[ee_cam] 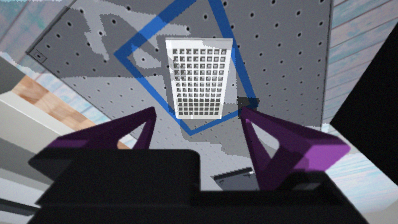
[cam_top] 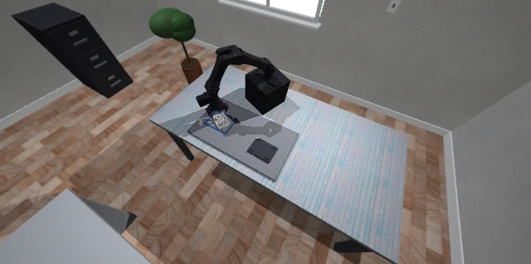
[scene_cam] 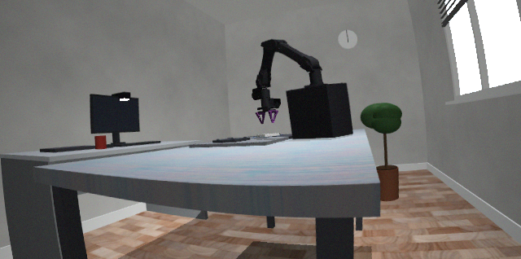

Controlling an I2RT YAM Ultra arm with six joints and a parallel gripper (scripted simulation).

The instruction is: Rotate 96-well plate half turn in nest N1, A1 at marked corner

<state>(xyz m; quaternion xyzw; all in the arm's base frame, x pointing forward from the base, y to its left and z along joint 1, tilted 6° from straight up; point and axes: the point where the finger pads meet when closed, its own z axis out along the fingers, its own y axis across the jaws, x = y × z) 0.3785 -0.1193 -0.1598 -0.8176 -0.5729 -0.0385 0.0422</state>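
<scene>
Now: the white 96-well plate 8 cm below my hand. The rest, counted from my hand: dark plate nest N1: 1 cm behind, 38 cm to the left, 8 cm below.
</scene>
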